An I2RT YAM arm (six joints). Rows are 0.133 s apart.
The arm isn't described. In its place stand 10 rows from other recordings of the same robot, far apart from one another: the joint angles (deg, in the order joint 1, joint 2, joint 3, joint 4, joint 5, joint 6), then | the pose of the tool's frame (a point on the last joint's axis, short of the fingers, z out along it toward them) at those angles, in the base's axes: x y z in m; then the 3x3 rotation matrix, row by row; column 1 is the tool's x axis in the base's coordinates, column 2 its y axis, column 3 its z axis.
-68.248, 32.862, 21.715, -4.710, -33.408, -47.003 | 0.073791 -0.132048 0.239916; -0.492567 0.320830 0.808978; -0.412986 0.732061 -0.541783; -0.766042 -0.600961 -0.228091
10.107, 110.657, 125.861, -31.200, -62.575, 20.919 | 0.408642 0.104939 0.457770; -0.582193 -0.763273 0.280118; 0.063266 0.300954 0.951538; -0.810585 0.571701 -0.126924
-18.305, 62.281, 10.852, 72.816, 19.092, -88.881 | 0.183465 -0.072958 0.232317; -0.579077 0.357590 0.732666; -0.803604 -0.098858 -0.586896; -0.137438 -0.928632 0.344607
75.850, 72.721, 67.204, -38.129, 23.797, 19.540 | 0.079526 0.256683 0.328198; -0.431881 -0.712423 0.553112; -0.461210 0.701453 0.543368; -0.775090 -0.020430 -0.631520
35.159, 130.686, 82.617, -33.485, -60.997, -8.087 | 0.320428 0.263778 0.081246; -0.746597 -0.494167 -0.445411; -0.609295 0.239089 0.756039; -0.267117 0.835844 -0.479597
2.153, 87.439, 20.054, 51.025, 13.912, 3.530 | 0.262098 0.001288 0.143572; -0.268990 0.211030 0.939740; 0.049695 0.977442 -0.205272; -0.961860 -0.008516 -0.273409
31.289, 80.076, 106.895, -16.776, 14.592, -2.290 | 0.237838 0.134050 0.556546; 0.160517 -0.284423 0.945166; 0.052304 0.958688 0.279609; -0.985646 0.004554 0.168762
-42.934, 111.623, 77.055, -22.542, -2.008, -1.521 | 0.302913 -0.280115 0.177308; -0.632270 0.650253 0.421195; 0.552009 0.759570 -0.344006; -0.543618 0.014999 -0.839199
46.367, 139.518, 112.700, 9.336, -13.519, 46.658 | 0.387376 0.418377 0.195277; -0.765965 -0.437844 0.470733; 0.221340 0.507849 0.832525; -0.603577 0.741877 -0.292083
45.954, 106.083, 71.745, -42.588, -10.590, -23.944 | 0.241367 0.258953 0.172346; -0.320461 -0.946995 0.022493; -0.905121 0.313121 0.287596; -0.279395 0.071805 -0.957488
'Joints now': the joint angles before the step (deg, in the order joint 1, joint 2, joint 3, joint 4, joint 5, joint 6). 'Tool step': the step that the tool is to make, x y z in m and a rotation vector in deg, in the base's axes. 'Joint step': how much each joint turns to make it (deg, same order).
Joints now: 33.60, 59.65, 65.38, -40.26, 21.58, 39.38
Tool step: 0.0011, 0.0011, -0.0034, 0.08, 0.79, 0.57
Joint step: -0.04, 0.26, -0.44, 0.07, -0.79, 0.07
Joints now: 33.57, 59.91, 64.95, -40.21, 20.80, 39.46
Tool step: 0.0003, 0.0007, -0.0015, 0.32, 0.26, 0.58
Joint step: 0.00, 0.02, -0.31, 0.29, -0.71, 0.00
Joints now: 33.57, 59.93, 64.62, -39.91, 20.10, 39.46
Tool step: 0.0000, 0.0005, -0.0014, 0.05, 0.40, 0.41
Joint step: 0.04, 0.05, -0.19, -0.07, -0.45, 0.00
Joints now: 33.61, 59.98, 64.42, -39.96, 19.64, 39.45
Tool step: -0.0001, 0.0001, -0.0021, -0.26, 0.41, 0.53
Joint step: -0.04, -0.04, -0.37, -0.04, -0.47, -0.34
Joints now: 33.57, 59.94, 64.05, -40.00, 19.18, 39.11
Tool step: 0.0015, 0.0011, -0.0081, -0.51, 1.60, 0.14
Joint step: -0.04, 0.43, -1.11, -0.17, -0.42, 0.27
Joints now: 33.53, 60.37, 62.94, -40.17, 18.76, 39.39
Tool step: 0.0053, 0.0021, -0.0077, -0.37, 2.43, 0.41
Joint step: -0.51, 1.52, -0.26, -0.53, -1.36, 0.23
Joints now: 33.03, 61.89, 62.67, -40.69, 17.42, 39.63
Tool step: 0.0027, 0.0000, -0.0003, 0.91, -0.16, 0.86
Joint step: -0.61, 0.21, -0.18, 1.14, -1.57, -0.43
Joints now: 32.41, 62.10, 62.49, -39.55, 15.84, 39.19
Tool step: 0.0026, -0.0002, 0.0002, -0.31, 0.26, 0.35
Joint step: -0.48, 0.54, 0.40, -0.08, -0.56, -0.64
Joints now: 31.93, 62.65, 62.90, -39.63, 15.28, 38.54
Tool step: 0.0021, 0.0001, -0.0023, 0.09, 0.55, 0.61
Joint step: -0.41, 0.38, -0.21, 0.27, -1.02, -0.38
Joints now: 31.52, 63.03, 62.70, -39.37, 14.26, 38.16
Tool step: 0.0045, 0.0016, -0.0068, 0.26, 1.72, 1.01
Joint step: -0.52, 1.11, -0.52, 0.33, -1.89, -0.15
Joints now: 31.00, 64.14, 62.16, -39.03, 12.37, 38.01
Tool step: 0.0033, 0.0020, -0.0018, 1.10, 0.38, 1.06
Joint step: -0.25, 0.66, -0.10, 1.01, -1.74, 0.00
